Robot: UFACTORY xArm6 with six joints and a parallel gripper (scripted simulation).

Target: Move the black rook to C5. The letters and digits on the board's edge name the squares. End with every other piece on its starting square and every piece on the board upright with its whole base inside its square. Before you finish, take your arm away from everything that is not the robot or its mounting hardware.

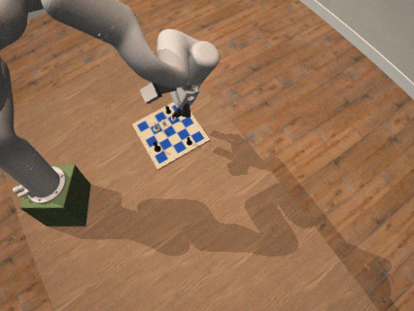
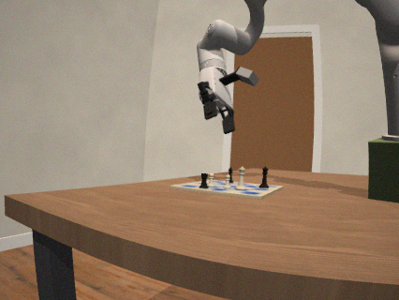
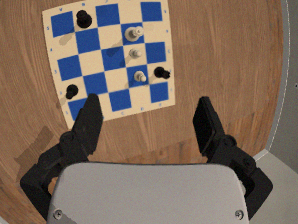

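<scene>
Right now the blue-and-cream chessboard is 160 mm below my hand, 40 mm behind it and 10 mm to the right of it.
</scene>
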